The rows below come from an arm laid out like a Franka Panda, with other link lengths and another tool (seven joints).
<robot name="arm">
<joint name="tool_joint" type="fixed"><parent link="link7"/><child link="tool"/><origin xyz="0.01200 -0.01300 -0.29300" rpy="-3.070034 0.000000 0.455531"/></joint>
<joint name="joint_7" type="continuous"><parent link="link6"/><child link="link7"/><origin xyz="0.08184 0.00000 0.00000" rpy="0.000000 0.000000 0.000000"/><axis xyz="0 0 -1"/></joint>
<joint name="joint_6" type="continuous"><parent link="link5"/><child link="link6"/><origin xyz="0.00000 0.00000 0.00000" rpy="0.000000 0.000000 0.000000"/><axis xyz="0 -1 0"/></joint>
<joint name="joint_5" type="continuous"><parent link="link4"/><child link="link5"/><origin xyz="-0.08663 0.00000 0.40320" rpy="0.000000 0.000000 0.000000"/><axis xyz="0 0 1"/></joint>
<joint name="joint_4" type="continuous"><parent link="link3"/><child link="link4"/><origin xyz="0.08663 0.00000 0.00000" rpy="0.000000 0.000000 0.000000"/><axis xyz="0 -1 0"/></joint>
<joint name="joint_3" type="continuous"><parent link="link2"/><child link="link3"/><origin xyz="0.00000 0.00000 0.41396" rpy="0.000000 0.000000 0.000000"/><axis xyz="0 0 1"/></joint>
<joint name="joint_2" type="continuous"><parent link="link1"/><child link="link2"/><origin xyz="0.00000 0.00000 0.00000" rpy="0.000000 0.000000 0.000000"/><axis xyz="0 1 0"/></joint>
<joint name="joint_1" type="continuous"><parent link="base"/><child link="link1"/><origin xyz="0.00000 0.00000 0.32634" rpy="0.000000 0.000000 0.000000"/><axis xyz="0 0 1"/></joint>
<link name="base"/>
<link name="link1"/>
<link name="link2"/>
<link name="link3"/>
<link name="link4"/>
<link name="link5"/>
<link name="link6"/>
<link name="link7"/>
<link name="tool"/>
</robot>
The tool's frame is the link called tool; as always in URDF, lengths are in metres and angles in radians. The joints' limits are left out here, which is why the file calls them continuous.
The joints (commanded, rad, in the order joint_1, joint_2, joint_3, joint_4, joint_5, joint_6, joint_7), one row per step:
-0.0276 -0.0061 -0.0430 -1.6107 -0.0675 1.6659 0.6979
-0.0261 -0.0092 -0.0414 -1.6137 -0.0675 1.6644 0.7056
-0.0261 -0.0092 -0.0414 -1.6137 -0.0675 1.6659 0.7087
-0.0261 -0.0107 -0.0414 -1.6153 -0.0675 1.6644 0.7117
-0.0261 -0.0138 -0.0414 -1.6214 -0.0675 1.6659 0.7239
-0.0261 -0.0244 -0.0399 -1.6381 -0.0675 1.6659 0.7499
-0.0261 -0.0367 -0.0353 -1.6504 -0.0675 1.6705 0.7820
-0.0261 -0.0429 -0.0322 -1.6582 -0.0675 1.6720 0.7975
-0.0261 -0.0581 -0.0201 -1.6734 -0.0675 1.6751 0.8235
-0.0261 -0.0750 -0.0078 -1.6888 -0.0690 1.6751 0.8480
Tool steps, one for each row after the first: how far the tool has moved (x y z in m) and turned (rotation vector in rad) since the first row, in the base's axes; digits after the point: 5 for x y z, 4 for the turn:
-0.00159 0.00190 0.00015 0.0006 0.0008 -0.0047
-0.00121 0.00188 0.00029 0.0007 -0.0009 -0.0077
-0.00234 0.00193 0.00021 0.0011 0.0005 -0.0107
-0.00405 0.00203 -0.00092 0.0019 0.0011 -0.0228
-0.01010 0.00323 -0.00321 0.0040 0.0054 -0.0472
-0.01412 0.00613 -0.00190 0.0059 -0.0014 -0.0742
-0.01667 0.00808 -0.00215 0.0069 -0.0024 -0.0865
-0.02177 0.01534 -0.00086 0.0081 -0.0073 -0.1000
-0.02822 0.02226 0.00094 0.0075 -0.0105 -0.1121

